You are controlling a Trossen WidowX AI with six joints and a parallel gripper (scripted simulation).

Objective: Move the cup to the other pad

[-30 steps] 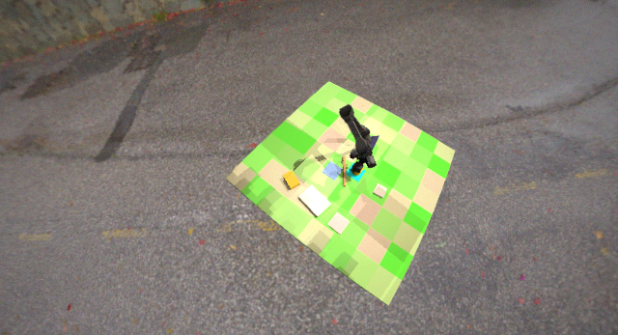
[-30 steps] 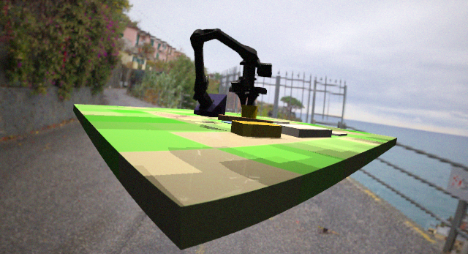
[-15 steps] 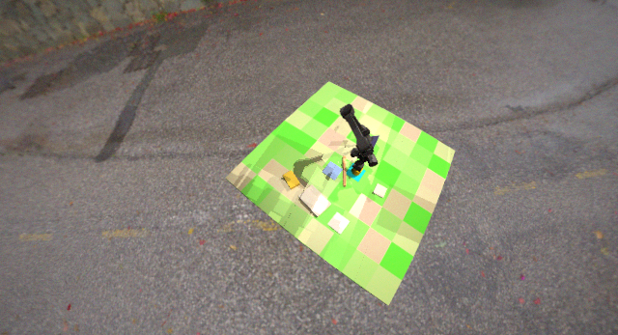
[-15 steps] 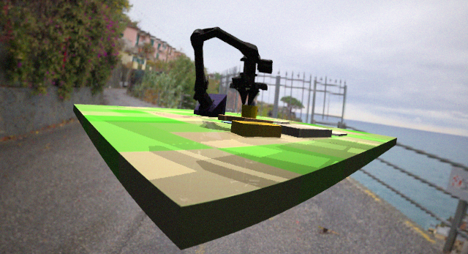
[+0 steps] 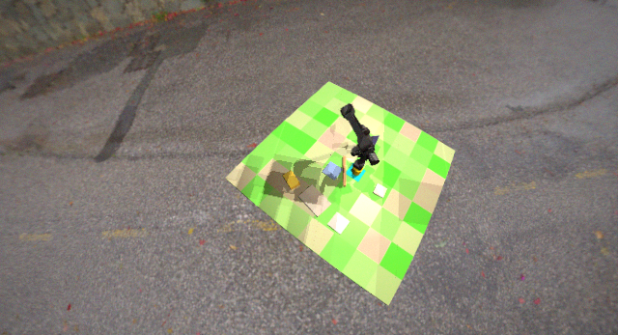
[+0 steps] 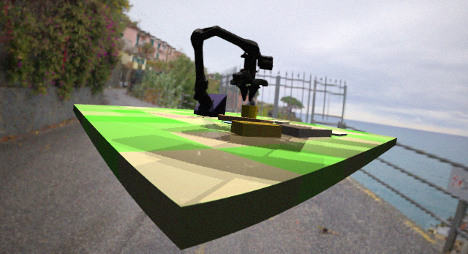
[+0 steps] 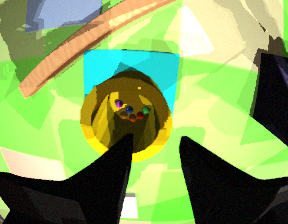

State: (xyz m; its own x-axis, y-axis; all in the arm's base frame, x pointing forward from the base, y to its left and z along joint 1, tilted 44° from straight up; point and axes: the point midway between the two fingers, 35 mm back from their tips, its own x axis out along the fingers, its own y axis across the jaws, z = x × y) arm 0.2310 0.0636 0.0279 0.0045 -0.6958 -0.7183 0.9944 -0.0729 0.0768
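My gripper tip is 20 mm short of the yellow cup and 50 mm above it. The rest, counted from my gripper tip: white tile: 70 mm ahead, 200 mm to the left, 80 mm below; then thin wooden bar: 60 mm ahead, 80 mm to the right, 90 mm below; then light blue pad: 100 mm ahead, 150 mm to the right, 100 mm below.
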